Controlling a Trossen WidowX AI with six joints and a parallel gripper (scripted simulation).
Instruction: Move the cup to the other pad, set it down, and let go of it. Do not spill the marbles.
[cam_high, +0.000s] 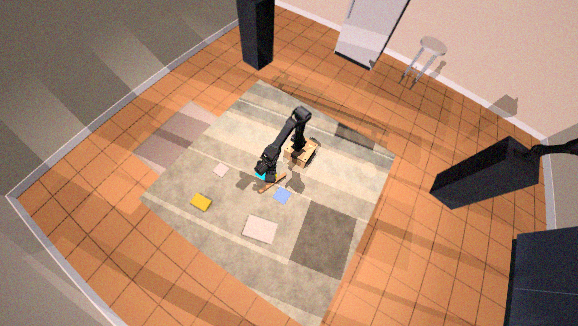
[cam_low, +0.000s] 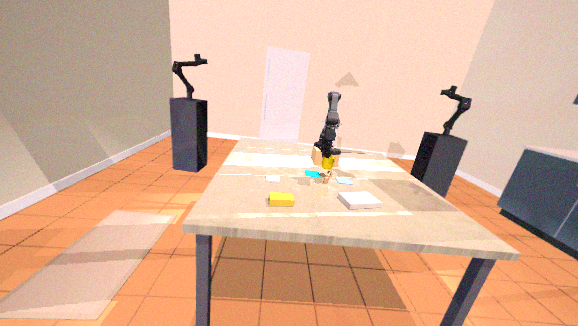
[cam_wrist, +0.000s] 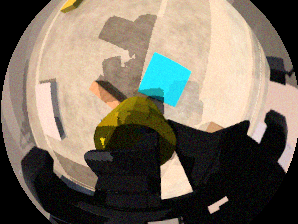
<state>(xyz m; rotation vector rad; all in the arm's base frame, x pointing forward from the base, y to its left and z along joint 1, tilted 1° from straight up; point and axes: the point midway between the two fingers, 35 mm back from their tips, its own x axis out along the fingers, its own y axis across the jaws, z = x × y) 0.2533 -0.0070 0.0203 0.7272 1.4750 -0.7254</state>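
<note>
The cyan pad lies 6 cm to the right of my gripper tip and 10 cm below it. From my gripper tip the other things lie so: yellow cup: 2 cm ahead, 2 cm to the left; brown wooden stick: 2 cm ahead, 4 cm to the left, 9 cm below; light blue pad: 4 cm ahead, 13 cm to the left, 10 cm below.
</note>
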